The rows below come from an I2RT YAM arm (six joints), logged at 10 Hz.
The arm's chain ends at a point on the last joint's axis. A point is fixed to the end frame.
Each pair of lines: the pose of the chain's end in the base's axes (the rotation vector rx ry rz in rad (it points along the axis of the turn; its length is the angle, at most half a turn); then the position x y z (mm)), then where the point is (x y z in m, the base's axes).
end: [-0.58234 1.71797 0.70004 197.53 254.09 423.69]
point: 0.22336 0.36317 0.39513
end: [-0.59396 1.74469 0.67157 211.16 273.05 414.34]
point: 0.23758 0.38091 0.38193
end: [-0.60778 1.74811 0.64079 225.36 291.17 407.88]
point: 0.25288 0.39796 0.37293
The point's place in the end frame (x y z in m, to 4 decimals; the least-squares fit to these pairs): 0.0186 0.0540 0.1006
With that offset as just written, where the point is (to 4 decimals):
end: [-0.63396 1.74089 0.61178 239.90 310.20 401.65]
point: 0.2678 0.4161 0.3643
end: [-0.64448 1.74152 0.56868 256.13 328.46 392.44]
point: 0.2863 0.4327 0.3523
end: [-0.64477 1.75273 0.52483 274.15 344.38 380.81]
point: 0.3070 0.4466 0.3378
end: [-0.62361 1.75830 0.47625 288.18 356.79 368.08]
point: 0.3256 0.4568 0.3235
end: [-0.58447 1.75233 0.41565 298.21 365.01 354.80]
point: 0.3424 0.4620 0.3099
